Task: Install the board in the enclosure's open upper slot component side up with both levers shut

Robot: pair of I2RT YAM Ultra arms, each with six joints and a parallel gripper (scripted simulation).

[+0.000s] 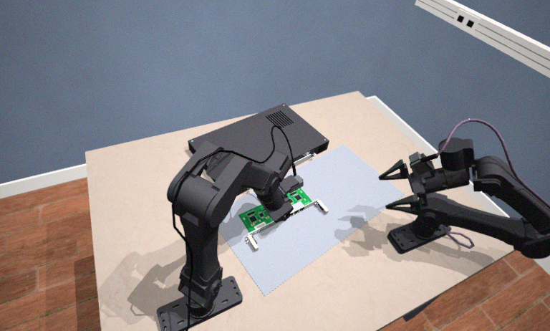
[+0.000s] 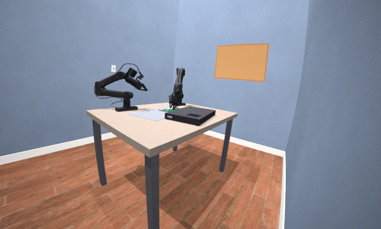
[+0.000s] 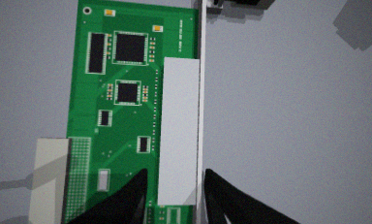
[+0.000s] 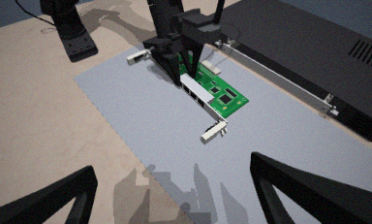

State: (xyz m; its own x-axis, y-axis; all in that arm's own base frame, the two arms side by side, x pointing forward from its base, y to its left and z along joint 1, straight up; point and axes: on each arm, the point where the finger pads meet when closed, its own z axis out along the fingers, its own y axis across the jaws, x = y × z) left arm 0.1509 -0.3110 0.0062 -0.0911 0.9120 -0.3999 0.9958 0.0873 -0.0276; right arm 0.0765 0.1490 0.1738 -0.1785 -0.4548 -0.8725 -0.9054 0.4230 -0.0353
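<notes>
The mat lies 110 mm to the right of my left hand, 30 mm below it and 20 mm ahead of it. From my left hand the other things lie so: black enclosure: 280 mm ahead, 40 mm to the right, 20 mm above.
</notes>
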